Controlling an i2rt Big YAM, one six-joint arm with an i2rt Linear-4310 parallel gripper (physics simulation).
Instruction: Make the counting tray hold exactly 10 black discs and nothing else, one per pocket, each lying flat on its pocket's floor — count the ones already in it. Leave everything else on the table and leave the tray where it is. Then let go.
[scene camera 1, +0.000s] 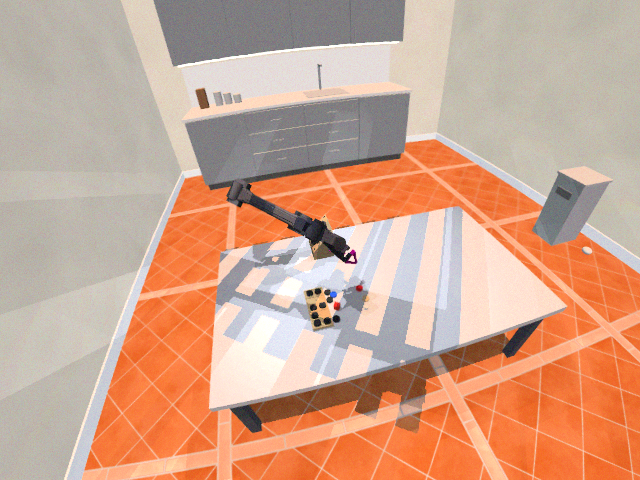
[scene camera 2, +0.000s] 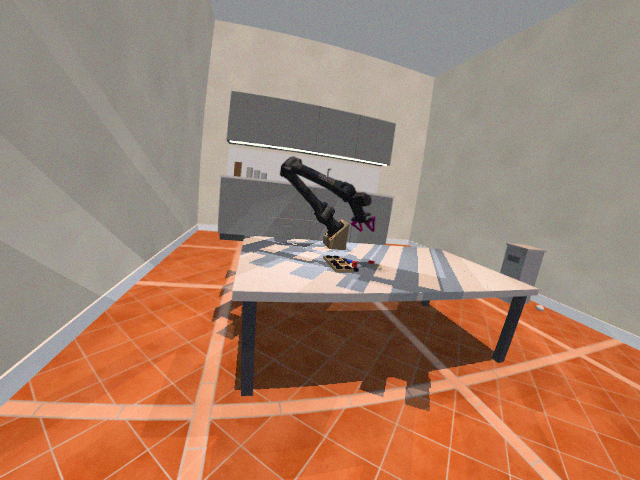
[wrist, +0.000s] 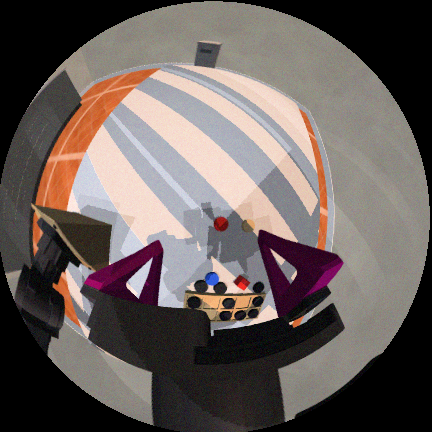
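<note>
The tan counting tray (scene camera 1: 324, 313) (wrist: 210, 300) lies on the table with several black discs in its pockets, such as one disc (scene camera 1: 322, 305) (wrist: 228, 303) near its middle. My gripper hides part of the tray in the wrist view. Three black discs lie outside, along its long side: one disc (scene camera 1: 327, 292) (wrist: 201, 286), a second disc (scene camera 1: 329, 299) (wrist: 220, 287) close by, and a third disc (scene camera 1: 336, 318) (wrist: 258, 287) near the other end. My gripper (scene camera 1: 353, 258) (scene camera 2: 367, 230) (wrist: 208, 240) is open and empty, high above the table and off to the tray's side.
A blue round piece (scene camera 1: 333, 295) (wrist: 212, 278) touches or nearly touches the outside discs. A red block (scene camera 1: 337, 305) (wrist: 242, 282) lies beside the tray. A red round piece (scene camera 1: 359, 288) (wrist: 221, 223) and a tan round piece (scene camera 1: 366, 298) (wrist: 248, 225) lie farther out.
</note>
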